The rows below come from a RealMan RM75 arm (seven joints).
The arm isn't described. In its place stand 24 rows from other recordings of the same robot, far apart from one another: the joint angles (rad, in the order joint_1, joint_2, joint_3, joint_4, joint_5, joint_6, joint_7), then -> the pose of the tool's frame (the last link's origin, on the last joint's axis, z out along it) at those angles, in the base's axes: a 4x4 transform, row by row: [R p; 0 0 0 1], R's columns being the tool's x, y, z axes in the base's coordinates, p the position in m.
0.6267, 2.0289, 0.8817, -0.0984, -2.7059, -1.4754, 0.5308 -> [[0.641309 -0.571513 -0.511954 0.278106], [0.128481 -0.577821 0.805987 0.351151], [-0.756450 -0.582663 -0.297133 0.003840], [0 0 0 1]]
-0.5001, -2.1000, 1.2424, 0.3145, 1.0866, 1.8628, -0.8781 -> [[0.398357 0.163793 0.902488 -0.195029], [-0.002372 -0.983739 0.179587 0.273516], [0.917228 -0.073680 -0.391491 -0.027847], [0 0 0 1]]
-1.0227, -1.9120, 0.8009, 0.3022, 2.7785, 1.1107, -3.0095 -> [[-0.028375 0.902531 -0.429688 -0.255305], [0.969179 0.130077 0.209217 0.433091], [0.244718 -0.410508 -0.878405 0.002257], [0 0 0 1]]
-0.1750, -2.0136, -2.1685, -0.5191, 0.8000, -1.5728, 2.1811 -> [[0.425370 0.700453 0.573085 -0.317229], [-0.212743 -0.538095 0.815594 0.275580], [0.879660 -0.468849 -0.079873 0.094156], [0 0 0 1]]
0.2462, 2.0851, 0.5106, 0.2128, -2.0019, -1.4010, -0.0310 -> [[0.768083 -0.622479 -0.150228 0.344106], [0.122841 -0.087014 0.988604 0.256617], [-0.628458 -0.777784 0.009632 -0.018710], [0 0 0 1]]
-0.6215, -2.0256, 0.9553, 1.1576, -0.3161, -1.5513, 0.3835 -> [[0.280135 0.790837 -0.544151 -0.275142], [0.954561 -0.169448 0.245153 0.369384], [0.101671 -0.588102 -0.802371 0.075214], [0 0 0 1]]
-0.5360, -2.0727, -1.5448, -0.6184, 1.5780, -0.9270, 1.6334 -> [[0.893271 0.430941 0.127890 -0.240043], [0.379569 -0.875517 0.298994 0.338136], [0.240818 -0.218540 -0.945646 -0.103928], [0 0 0 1]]
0.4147, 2.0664, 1.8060, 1.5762, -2.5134, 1.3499, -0.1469 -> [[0.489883 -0.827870 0.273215 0.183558], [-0.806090 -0.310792 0.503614 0.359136], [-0.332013 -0.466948 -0.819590 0.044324], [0 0 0 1]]
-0.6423, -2.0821, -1.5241, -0.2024, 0.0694, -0.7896, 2.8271 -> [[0.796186 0.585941 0.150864 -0.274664], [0.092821 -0.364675 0.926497 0.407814], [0.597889 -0.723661 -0.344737 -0.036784], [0 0 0 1]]
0.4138, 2.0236, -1.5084, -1.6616, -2.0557, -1.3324, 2.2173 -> [[0.974715 -0.191313 -0.115456 0.099764], [-0.147807 -0.939517 0.308967 0.323573], [-0.167582 -0.284089 -0.944039 0.012619], [0 0 0 1]]
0.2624, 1.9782, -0.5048, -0.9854, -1.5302, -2.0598, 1.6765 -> [[0.562477 -0.443165 -0.698014 0.266041], [-0.171580 -0.888409 0.425781 0.247419], [-0.808813 -0.119727 -0.575748 0.150846], [0 0 0 1]]
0.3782, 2.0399, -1.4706, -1.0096, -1.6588, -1.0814, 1.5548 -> [[0.916611 -0.308523 -0.254241 0.210394], [-0.200417 -0.904885 0.375521 0.342567], [-0.345916 -0.293253 -0.891260 -0.038239], [0 0 0 1]]
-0.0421, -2.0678, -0.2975, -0.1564, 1.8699, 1.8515, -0.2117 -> [[0.598034 0.743837 0.298433 -0.348731], [-0.337868 -0.103676 0.935466 0.160805], [0.726774 -0.660271 0.189316 0.019308], [0 0 0 1]]
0.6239, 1.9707, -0.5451, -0.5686, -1.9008, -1.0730, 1.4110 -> [[0.736639 -0.662351 -0.136579 0.300298], [-0.323994 -0.522906 0.788415 0.416086], [-0.593625 -0.536526 -0.599790 0.074626], [0 0 0 1]]
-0.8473, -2.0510, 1.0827, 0.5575, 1.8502, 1.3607, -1.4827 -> [[0.915951 0.220655 0.335178 -0.149056], [0.187646 -0.973821 0.128302 0.390104], [0.354714 -0.054623 -0.933378 -0.048281], [0 0 0 1]]
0.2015, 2.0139, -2.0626, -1.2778, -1.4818, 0.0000, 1.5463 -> [[0.935908 -0.336801 -0.103161 0.190078], [-0.099194 -0.533016 0.840270 0.343743], [-0.337990 -0.776182 -0.532263 -0.057680], [0 0 0 1]]
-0.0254, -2.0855, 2.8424, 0.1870, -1.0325, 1.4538, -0.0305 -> [[0.767820 0.627554 0.128953 -0.365087], [0.046522 -0.255363 0.965725 0.160323], [0.638975 -0.735504 -0.225268 -0.052011], [0 0 0 1]]
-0.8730, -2.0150, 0.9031, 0.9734, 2.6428, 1.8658, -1.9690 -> [[0.854758 0.424330 -0.298888 -0.185308], [0.422598 -0.903302 -0.073872 0.371222], [-0.301332 -0.063167 -0.951425 0.039793], [0 0 0 1]]
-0.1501, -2.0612, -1.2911, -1.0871, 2.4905, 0.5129, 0.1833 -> [[0.639132 0.764209 0.086576 -0.245385], [-0.049374 -0.071566 0.996213 0.363168], [0.767510 -0.640986 -0.008009 0.027505], [0 0 0 1]]
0.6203, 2.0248, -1.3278, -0.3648, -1.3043, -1.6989, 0.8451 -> [[0.696710 0.050550 -0.715569 0.191789], [0.080987 -0.996679 0.008444 0.301200], [-0.712766 -0.063834 -0.698491 -0.042194], [0 0 0 1]]
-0.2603, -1.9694, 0.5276, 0.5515, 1.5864, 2.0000, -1.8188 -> [[0.147420 0.669921 0.727649 -0.303890], [0.555950 -0.664594 0.499234 0.238065], [0.818039 0.330939 -0.470417 0.091592], [0 0 0 1]]
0.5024, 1.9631, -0.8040, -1.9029, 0.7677, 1.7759, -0.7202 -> [[0.861422 -0.467870 0.197611 0.157641], [-0.465006 -0.570062 0.677346 0.331638], [-0.204259 -0.675371 -0.708626 0.194039], [0 0 0 1]]
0.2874, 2.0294, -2.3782, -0.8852, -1.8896, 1.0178, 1.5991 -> [[0.968790 0.222559 -0.109146 0.237032], [0.089796 0.095310 0.991389 0.334657], [0.231045 -0.970249 0.072351 -0.026578], [0 0 0 1]]
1.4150, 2.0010, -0.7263, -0.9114, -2.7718, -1.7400, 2.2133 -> [[0.939032 -0.253302 0.232503 -0.013133], [-0.304004 -0.927565 0.217268 0.444886], [0.160627 -0.274703 -0.948017 0.056346], [0 0 0 1]]
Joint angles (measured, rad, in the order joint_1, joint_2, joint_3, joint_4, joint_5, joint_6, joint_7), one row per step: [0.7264 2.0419 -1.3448 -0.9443 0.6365 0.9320 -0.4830]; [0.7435 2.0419 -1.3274 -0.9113 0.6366 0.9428 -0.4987]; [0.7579 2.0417 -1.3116 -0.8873 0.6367 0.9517 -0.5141]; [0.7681 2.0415 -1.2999 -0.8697 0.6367 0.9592 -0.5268]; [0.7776 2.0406 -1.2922 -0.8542 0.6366 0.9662 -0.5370]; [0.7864 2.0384 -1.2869 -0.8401 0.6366 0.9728 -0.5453]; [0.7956 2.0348 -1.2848 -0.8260 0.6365 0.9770 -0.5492]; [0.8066 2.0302 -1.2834 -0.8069 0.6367 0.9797 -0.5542]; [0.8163 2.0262 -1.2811 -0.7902 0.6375 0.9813 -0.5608]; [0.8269 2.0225 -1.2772 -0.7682 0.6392 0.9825 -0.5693]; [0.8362 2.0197 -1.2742 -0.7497 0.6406 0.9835 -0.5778]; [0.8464 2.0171 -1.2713 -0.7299 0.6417 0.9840 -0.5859]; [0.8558 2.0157 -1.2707 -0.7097 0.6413 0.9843 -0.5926]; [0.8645 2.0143 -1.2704 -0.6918 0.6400 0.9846 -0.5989]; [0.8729 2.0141 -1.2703 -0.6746 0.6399 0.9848 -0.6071]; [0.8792 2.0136 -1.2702 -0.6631 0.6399 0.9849 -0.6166]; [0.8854 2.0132 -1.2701 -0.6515 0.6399 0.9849 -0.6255]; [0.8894 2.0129 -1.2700 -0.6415 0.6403 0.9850 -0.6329]
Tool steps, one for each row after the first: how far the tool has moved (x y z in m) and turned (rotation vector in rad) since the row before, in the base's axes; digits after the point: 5 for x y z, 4 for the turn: [0.00249 0.00040 -0.00216 -0.0189 -0.0030 -0.0113]; [0.00101 0.00068 -0.00113 -0.0141 -0.0020 -0.0047]; [0.00086 0.00024 -0.00092 -0.0118 -0.0019 -0.0029]; [0.00052 0.00016 -0.00094 -0.0118 -0.0032 -0.0017]; [0.00054 0.00023 -0.00052 -0.0109 -0.0042 -0.0015]; [0.00040 0.00062 -0.00020 -0.0083 -0.0049 -0.0023]; [0.00092 0.00075 -0.00040 -0.0095 -0.0067 -0.0030]; [0.00067 0.00081 -0.00016 -0.0076 -0.0054 -0.0010]; [0.00144 0.00046 -0.00077 -0.0098 -0.0046 -0.0037]; [0.00095 0.00035 -0.00081 -0.0091 -0.0044 -0.0015]; [0.00083 0.00036 -0.00102 -0.0093 -0.0045 -0.0017]; [0.00117 -0.00025 -0.00181 -0.0112 -0.0061 -0.0027]; [0.00099 -0.00017 -0.00148 -0.0101 -0.0067 -0.0015]; [0.00060 -0.00043 -0.00201 -0.0114 -0.0056 0.0003]; [0.00015 -0.00008 -0.00115 -0.0088 -0.0055 0.0043]; [0.00020 -0.00014 -0.00119 -0.0086 -0.0052 0.0036]; [0.00071 -0.00044 -0.00106 -0.0074 -0.0039 0.0015]
